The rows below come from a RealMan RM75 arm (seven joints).
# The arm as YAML. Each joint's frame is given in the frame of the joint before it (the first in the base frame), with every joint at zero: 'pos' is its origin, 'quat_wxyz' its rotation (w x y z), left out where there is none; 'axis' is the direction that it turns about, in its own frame. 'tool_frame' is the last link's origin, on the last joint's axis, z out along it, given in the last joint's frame.
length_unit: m
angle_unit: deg
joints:
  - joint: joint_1
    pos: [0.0, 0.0, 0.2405]
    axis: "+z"
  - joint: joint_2
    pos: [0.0, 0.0, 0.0]
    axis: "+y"
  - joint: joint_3
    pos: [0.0, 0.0, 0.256]
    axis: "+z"
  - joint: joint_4
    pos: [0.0, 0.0, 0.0]
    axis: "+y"
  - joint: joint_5
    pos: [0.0, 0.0, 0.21]
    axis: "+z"
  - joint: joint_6
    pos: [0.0, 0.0, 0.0]
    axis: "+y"
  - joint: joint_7
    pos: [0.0, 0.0, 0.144]
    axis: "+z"
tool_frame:
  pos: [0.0, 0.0, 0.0]
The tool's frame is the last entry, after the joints.
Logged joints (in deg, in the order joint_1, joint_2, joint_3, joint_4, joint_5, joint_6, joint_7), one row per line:
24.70, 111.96, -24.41, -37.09, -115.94, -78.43, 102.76
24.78, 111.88, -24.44, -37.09, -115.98, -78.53, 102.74
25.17, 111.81, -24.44, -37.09, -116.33, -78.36, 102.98
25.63, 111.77, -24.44, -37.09, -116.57, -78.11, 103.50
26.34, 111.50, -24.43, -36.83, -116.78, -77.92, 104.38
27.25, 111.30, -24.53, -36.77, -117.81, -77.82, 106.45
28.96, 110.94, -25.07, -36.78, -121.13, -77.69, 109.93
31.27, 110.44, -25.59, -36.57, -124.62, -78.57, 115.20
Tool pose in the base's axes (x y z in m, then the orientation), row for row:
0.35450, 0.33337, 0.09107, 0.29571, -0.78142, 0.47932, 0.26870
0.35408, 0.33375, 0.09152, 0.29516, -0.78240, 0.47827, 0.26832
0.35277, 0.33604, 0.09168, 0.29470, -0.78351, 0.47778, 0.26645
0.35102, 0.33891, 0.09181, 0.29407, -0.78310, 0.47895, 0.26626
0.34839, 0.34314, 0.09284, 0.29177, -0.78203, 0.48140, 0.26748
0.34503, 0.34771, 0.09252, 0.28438, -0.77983, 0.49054, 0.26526
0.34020, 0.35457, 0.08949, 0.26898, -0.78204, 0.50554, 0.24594
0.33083, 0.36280, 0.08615, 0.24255, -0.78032, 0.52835, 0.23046
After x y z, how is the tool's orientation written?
As a quaternion, w x y z.
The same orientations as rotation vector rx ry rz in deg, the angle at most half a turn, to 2 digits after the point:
-119.10, 73.06, 40.95
-119.28, 72.92, 40.91
-119.48, 72.86, 40.63
-119.45, 73.06, 40.62
-119.43, 73.52, 40.85
-119.54, 75.19, 40.66
-120.81, 78.10, 37.99
-122.20, 82.74, 36.09

